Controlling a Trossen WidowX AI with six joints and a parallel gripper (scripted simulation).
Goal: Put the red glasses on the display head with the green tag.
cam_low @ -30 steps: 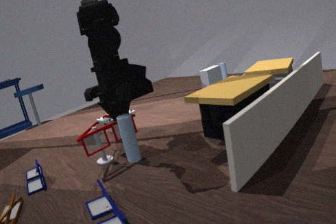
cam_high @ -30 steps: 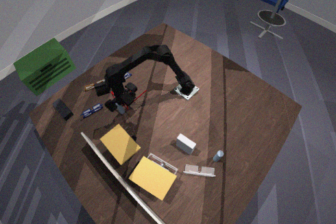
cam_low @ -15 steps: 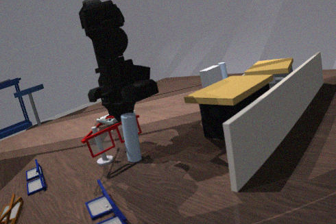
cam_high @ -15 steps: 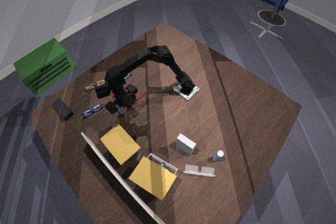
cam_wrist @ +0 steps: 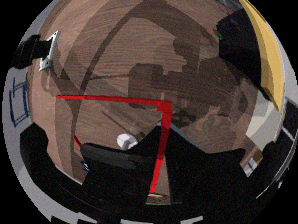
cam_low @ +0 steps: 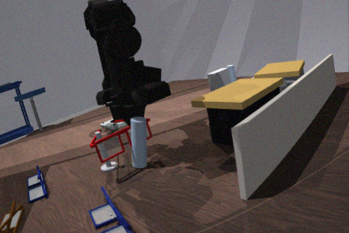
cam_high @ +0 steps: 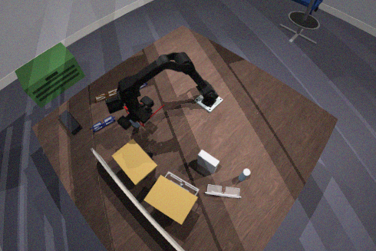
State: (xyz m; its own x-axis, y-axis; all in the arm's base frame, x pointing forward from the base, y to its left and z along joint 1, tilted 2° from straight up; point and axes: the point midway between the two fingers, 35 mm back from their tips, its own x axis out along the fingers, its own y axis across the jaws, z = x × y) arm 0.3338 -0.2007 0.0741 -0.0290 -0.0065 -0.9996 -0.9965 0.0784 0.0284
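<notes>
Now: gripper tip 6 cm past the white post, 6 cm to the left of it and 4 cm above it. The rest, counted from my gripper tip: dark box 23 cm ahead, 36 cm to the right, 4 cm below; white box 2 cm behind, 39 cm to the left, 1 cm below; long white board 30 cm ahead, 23 cm to the left, 1 cm below.
</notes>
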